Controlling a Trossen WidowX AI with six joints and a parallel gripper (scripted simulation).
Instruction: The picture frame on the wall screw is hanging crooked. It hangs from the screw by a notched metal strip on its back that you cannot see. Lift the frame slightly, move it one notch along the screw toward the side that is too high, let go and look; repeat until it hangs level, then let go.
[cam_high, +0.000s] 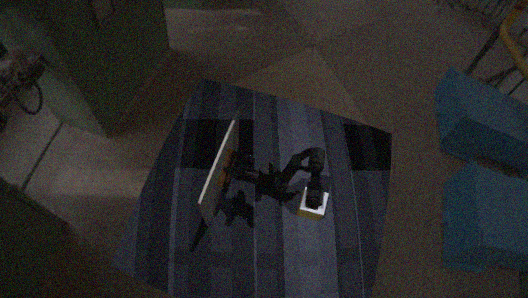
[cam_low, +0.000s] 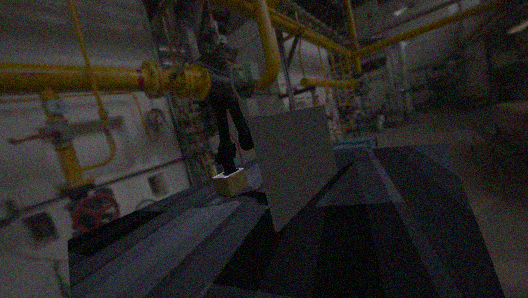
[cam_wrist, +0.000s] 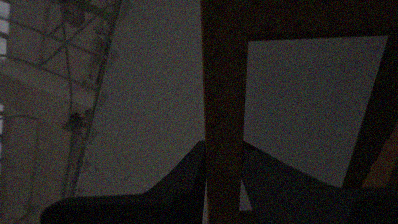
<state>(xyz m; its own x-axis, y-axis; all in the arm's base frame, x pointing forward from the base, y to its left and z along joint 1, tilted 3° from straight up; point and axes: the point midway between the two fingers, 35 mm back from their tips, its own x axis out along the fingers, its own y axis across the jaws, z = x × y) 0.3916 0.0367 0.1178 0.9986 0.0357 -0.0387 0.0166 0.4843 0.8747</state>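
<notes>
The picture frame is 50 mm below my gripper tip and 20 mm to the right of it. From my gripper tip the other things lie so: wall panel 70 mm below, 10 mm to the right, 10 mm ahead.
</notes>
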